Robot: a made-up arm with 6 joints. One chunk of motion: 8 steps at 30 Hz.
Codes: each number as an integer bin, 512 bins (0 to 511) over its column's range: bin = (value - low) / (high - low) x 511, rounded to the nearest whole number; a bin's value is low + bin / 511 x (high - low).
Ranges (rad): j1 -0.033..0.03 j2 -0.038..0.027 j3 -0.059..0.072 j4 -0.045..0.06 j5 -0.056..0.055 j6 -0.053..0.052
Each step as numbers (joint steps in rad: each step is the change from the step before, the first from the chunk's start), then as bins.
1 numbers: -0.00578 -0.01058 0.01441 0.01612 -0.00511 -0.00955
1 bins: 221 216 286 297 234 211
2 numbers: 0.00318 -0.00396 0.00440 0.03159 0.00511 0.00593
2 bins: 293 268 247 373 281 287
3 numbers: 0.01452 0.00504 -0.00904 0.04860 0.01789 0.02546
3 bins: 385 338 195 456 340 382
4 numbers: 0.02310 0.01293 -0.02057 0.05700 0.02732 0.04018
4 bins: 455 400 150 496 384 453
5 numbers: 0.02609 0.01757 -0.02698 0.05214 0.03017 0.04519
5 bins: 479 437 125 473 397 478
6 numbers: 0.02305 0.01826 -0.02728 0.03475 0.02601 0.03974
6 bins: 455 442 124 388 378 451
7 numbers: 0.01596 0.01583 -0.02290 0.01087 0.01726 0.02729
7 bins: 397 423 141 272 337 391
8 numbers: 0.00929 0.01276 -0.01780 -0.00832 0.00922 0.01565
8 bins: 343 399 161 179 300 334
